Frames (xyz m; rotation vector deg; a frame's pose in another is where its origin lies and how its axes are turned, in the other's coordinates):
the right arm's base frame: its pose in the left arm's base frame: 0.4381 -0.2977 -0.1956 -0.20 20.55 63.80
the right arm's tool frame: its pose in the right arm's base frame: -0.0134 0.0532 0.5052 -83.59 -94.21 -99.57
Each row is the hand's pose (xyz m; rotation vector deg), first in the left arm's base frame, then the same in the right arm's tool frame.
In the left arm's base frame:
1: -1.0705 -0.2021 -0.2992 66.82 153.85 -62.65
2: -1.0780 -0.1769 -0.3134 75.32 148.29 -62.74
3: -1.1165 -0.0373 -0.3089 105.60 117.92 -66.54
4: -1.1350 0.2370 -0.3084 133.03 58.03 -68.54
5: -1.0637 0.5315 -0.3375 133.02 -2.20 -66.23
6: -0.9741 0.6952 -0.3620 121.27 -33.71 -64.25
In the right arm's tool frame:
1: -0.1365 -1.2628 1.1373 43.96 -92.22 35.74
2: -0.1492 -1.2543 1.1629 39.24 -94.31 41.36
3: -0.1404 -1.1862 1.2905 20.90 -102.31 67.55
4: -0.1466 -1.0140 1.5048 -11.44 -109.92 109.88
5: -0.2065 -0.7720 1.6793 40.01 96.52 -131.00
6: -0.2613 -0.6042 1.7447 44.32 72.97 -116.30

